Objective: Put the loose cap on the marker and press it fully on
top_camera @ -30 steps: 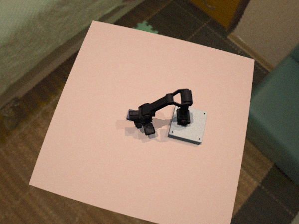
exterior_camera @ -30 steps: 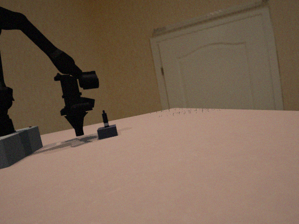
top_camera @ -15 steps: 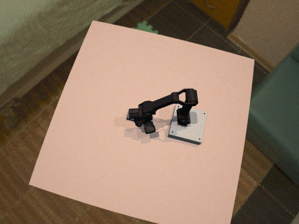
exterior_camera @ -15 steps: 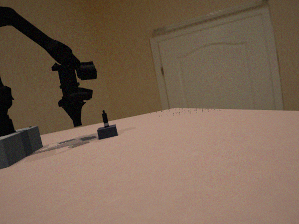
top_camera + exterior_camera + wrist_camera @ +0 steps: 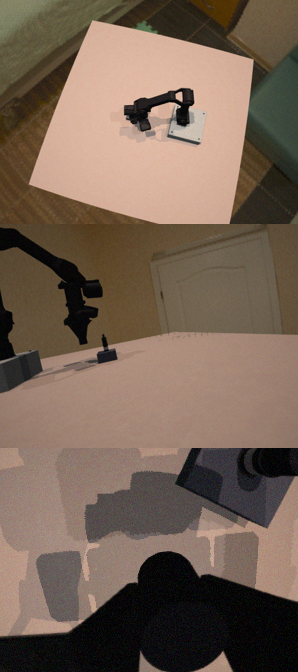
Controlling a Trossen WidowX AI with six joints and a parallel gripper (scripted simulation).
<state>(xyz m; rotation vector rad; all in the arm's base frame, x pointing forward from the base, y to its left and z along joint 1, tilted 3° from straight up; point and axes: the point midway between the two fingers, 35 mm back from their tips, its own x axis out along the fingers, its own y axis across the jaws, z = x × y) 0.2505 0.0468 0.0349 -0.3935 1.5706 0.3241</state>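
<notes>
My gripper tip is 80 mm short of the holder block, 30 mm to the left of it and 70 mm above it. The rest, counted from my gripper tip: dark cap (10 mm above).
</notes>
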